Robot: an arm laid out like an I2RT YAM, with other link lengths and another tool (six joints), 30 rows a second.
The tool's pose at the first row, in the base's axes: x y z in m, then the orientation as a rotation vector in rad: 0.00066, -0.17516, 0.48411, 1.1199, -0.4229, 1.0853
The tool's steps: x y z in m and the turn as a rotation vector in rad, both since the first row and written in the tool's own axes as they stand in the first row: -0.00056, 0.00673, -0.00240, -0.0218, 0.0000, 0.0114; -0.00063, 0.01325, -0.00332, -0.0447, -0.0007, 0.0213; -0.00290, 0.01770, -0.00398, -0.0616, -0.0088, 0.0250; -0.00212, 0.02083, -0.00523, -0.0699, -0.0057, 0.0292; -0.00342, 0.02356, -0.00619, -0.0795, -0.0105, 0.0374; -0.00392, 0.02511, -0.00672, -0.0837, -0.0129, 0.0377; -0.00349, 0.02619, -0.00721, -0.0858, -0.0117, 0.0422; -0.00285, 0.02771, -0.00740, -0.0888, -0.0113, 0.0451
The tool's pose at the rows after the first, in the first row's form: -0.00593, -0.17315, 0.48609, 1.0994, -0.4406, 1.0883; -0.01178, -0.17220, 0.48896, 1.0785, -0.4585, 1.0891; -0.01679, -0.17260, 0.48925, 1.0678, -0.4754, 1.0826; -0.01941, -0.17105, 0.49089, 1.0582, -0.4795, 1.0851; -0.02257, -0.17076, 0.49090, 1.0515, -0.4929, 1.0866; -0.02425, -0.17049, 0.49109, 1.0491, -0.4970, 1.0842; -0.02509, -0.16983, 0.49175, 1.0460, -0.4998, 1.0880; -0.02615, -0.16931, 0.49292, 1.0427, -0.5027, 1.0897
